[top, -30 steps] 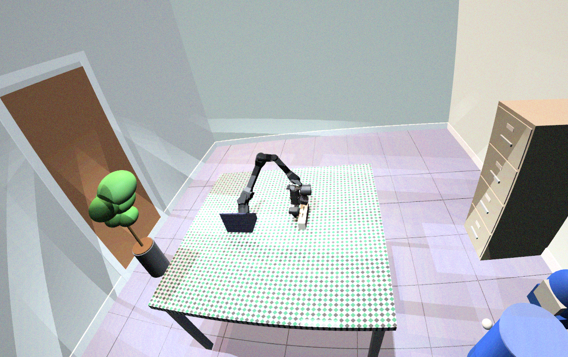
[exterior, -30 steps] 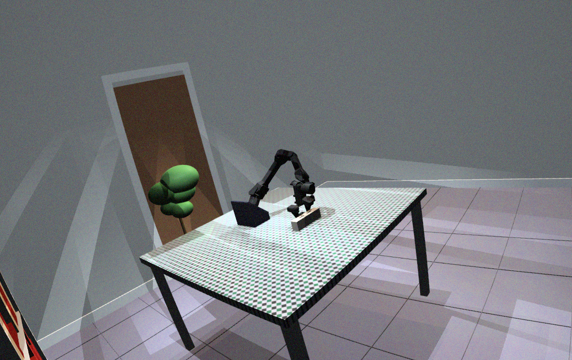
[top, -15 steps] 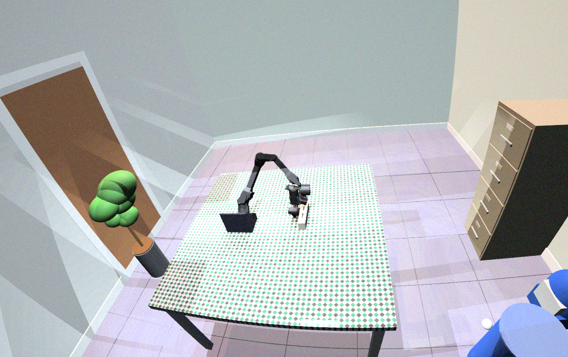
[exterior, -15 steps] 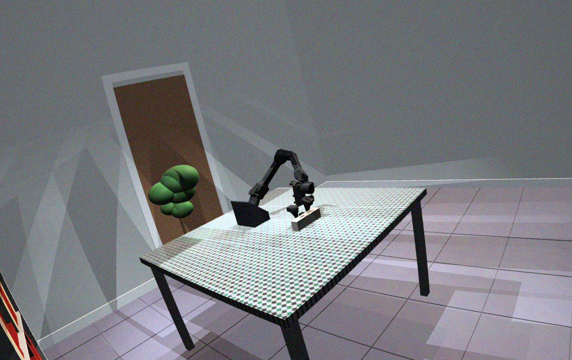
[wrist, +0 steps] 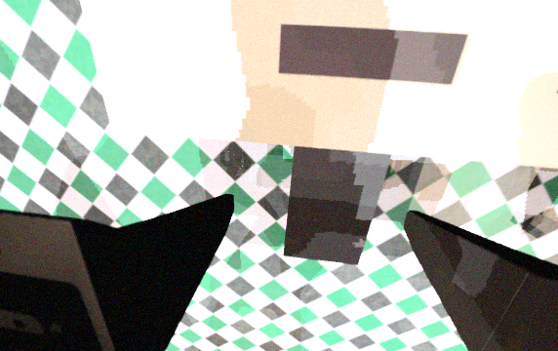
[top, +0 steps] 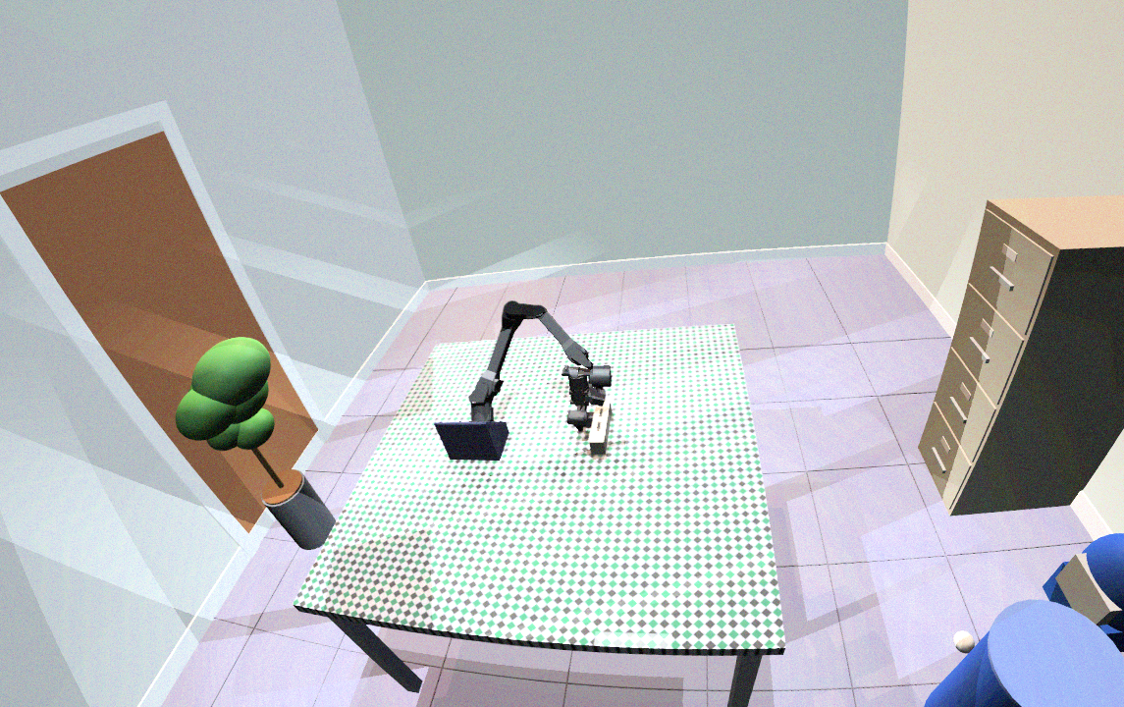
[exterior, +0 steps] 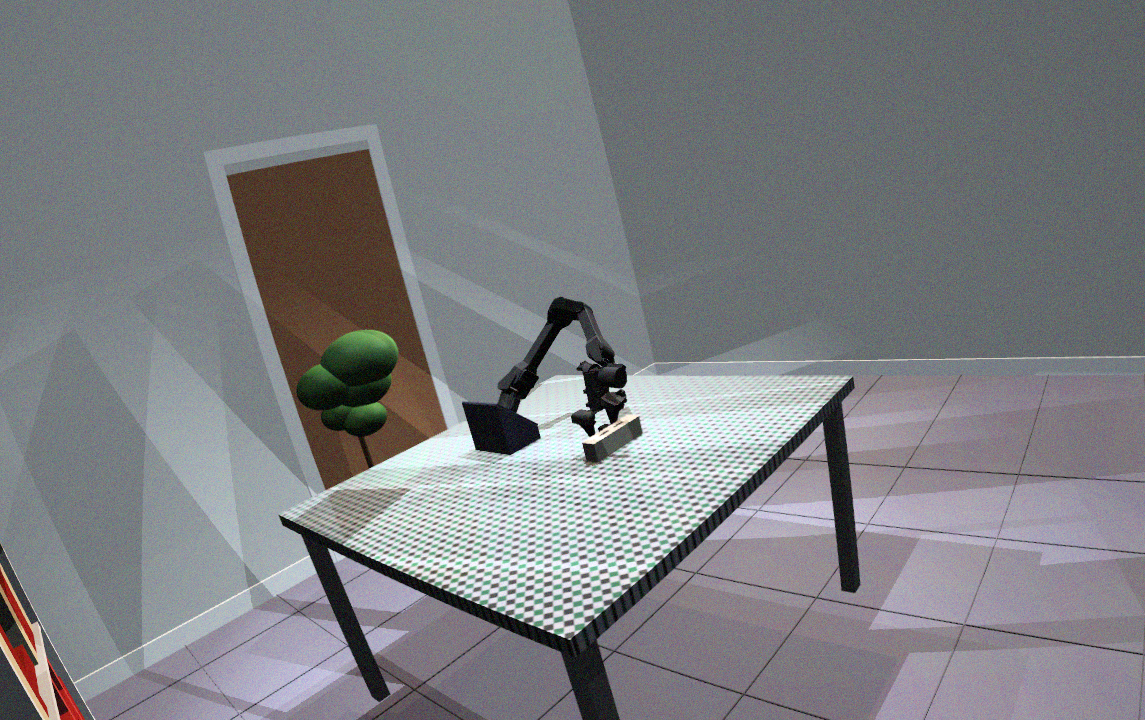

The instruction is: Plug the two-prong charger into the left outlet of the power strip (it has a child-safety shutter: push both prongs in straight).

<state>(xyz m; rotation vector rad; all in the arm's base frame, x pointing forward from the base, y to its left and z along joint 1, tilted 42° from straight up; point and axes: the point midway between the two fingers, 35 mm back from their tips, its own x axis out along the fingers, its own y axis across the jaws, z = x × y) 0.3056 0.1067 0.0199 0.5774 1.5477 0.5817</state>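
My gripper tip is 3 cm short of the two-prong charger and 1 cm below it.
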